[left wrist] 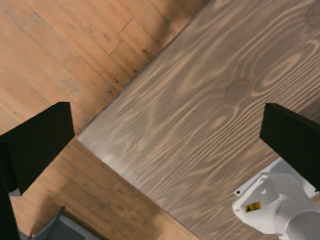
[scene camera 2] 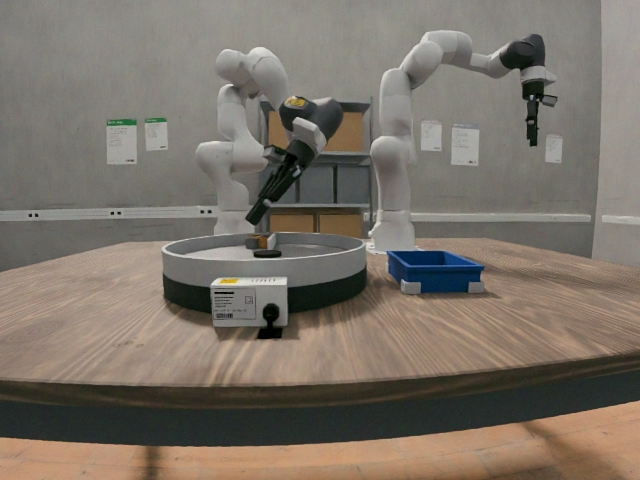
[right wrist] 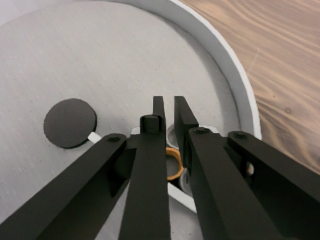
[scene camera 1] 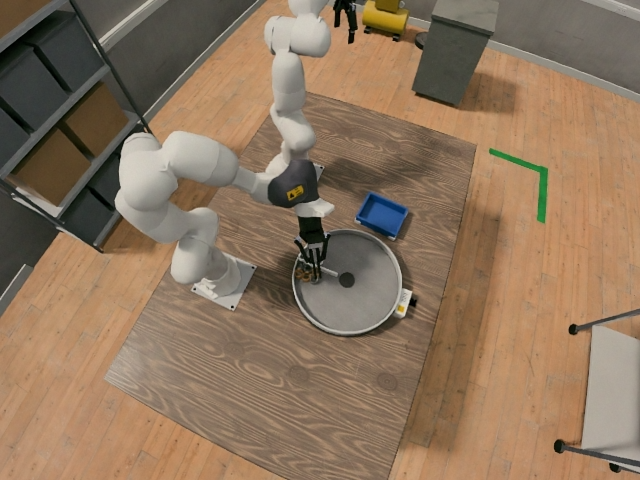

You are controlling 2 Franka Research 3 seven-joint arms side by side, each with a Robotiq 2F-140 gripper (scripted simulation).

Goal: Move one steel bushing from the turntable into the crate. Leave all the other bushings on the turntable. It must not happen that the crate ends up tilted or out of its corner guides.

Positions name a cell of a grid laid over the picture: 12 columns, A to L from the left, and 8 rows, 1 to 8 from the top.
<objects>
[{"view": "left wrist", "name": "my left gripper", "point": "G4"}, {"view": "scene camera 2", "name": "my left gripper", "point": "J3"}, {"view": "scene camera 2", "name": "my right gripper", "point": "E4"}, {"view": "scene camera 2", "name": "blue crate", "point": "I5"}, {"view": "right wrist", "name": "my right gripper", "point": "G4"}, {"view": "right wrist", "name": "turntable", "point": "C3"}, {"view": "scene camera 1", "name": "my right gripper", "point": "F5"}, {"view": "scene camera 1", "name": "blue crate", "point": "H4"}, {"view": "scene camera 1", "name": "turntable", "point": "G5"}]
</objects>
